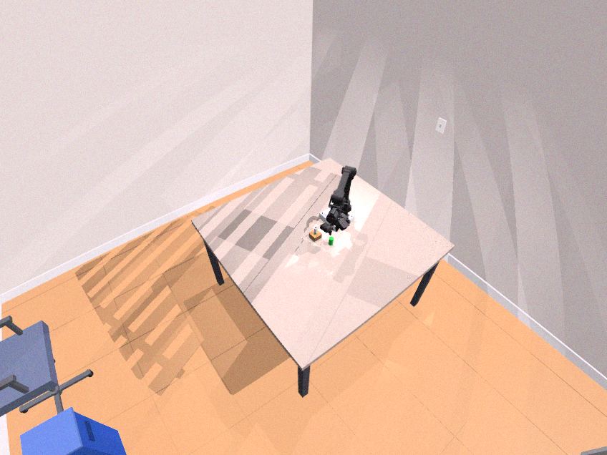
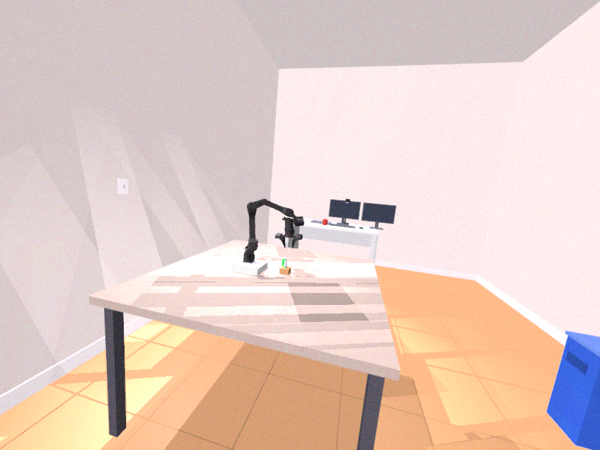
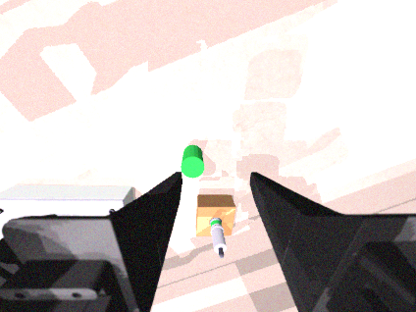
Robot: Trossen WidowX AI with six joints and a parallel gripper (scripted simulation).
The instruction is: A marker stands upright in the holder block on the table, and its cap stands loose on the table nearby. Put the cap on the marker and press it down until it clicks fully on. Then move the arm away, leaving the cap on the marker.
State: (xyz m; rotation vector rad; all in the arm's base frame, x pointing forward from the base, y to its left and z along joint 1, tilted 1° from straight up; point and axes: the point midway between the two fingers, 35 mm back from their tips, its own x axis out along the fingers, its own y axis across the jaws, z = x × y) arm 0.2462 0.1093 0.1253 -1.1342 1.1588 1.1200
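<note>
Right now my gripper tip is 10 cm above the green cap, 3 cm to the left of it and 2 cm past it. Also, from my gripper tip: holder block 14 cm to the right, 11 cm below.
</note>
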